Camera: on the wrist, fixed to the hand. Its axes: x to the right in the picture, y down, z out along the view.
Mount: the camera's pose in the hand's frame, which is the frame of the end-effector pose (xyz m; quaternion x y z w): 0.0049 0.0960 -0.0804 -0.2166 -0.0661 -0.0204 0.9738
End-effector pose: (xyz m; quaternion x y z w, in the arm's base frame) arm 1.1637 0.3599 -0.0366 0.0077 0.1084 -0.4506 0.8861
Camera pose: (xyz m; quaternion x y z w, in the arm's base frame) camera 1.2284 0.4220 -0.1241 -0.2164 0.1447 -0.4339 0.8625
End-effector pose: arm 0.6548 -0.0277 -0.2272 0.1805 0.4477 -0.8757 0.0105
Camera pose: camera 0.6922 -0.0211 -0.3466 0.1065 0.6286 -0.7679 0.0611
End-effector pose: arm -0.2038 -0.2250 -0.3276 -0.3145 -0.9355 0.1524 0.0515
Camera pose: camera -0.1373 -0.1292 -0.2818 0.2883 0.9539 0.0345 0.0767
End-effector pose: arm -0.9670 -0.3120 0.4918 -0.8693 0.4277 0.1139 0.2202
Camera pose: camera -1.0394 -0.4056 0.5330 -0.8954 0.3595 0.2565 0.0567
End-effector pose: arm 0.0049 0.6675 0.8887 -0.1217 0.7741 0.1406 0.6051
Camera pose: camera -0.1033 0.7274 0.9090 -0.2561 0.6809 0.3003 0.6169
